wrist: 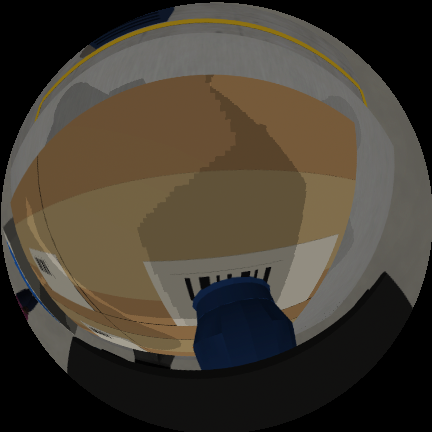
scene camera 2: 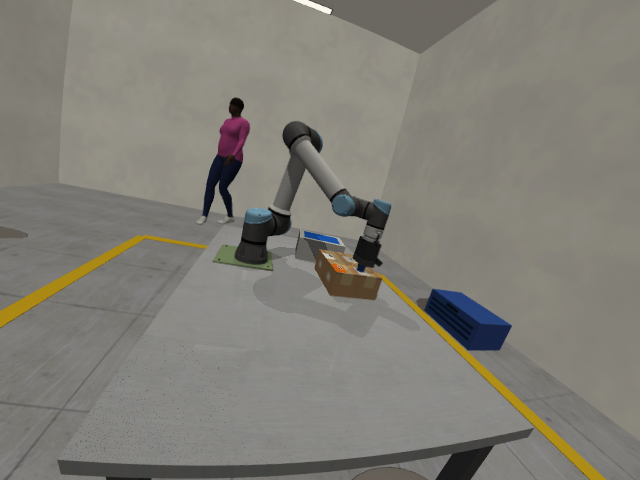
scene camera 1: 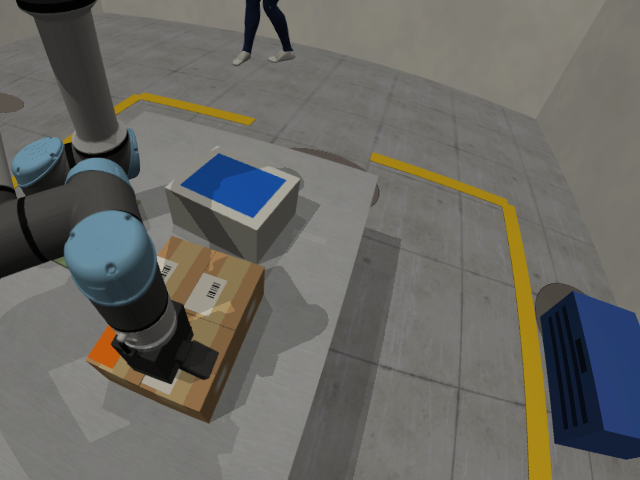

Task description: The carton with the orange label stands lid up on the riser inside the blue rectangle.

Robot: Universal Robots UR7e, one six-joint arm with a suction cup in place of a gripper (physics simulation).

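Places are measured from the arm's base along level axes (x ahead, y left, z up), in metres.
Where they show: hand at its tool point: (wrist: 226, 281) (scene camera 2: 359, 273); arm's base at its link origin: (scene camera 2: 251, 258).
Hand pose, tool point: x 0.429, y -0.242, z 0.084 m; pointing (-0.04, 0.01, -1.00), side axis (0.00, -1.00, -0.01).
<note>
Each offset is from my tool point to the top centre of the thing. "spot": to the spot under its first point.
Several brown cartons stand packed together on the grey table. The carton with the orange label @(dx -0.074, dy +0.019, dz +0.013 m) (scene camera 1: 105, 348) (scene camera 2: 339, 285) is at the near left of the group, lid up. Beside it is a carton with a white barcode label @(dx +0.030, dy +0.013, dz +0.013 m) (scene camera 1: 190, 396) (scene camera 2: 368, 287) (wrist: 240, 210). My gripper, a blue suction cup (scene camera 2: 360, 268) (wrist: 235, 310), is pressed onto that white label and looks squashed, so it is shut on this neighbouring carton, which still sits level with the others. The cup is hidden in scene camera 1. The riser @(dx -0.048, dy +0.417, dz +0.030 m) (scene camera 1: 211, 222) (scene camera 2: 306, 251) is a grey block with the blue rectangle @(spot: dx -0.048, dy +0.408, dz +0.030 m) (scene camera 1: 232, 184) (scene camera 2: 321, 237) on its top.
Two more cartons with white labels stand behind, close to the riser. The arm's base on a green plate (scene camera 2: 222, 256) is left of them. A blue cabinet (scene camera 1: 594, 361) (scene camera 2: 467, 320) stands on the floor at right. A person (scene camera 1: 276, 23) (scene camera 2: 232, 136) is beyond the table.
</note>
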